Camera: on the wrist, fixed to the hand. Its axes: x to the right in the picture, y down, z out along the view.
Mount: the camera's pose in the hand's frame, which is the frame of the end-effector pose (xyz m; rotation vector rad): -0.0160 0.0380 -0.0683 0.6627 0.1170 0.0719
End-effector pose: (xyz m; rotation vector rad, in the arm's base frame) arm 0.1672 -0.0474 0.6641 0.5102 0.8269 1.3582
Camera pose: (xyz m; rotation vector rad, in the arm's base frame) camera 0.0904 -0.0660 0.6531 0.9846 1.3749 1.1668
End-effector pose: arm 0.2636 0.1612 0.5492 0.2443 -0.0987 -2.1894
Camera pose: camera 0.3173 0.1530 0.4908 0.7230 -0.7577 -2.0016
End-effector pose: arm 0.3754 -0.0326 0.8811 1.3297 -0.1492 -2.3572
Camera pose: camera 0.4516 -0.0525 0.8685 1.7012 -0.9921 -2.2411
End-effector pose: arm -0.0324 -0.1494 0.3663 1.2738 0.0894 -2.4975
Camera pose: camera 0.0415 -0.1669 0.3419 1.6169 -0.8016 -2.4691
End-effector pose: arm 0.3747 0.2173 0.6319 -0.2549 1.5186 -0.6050
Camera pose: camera 0.3170 0.2715 0.6217 0.3466 1.3485 -1.0379
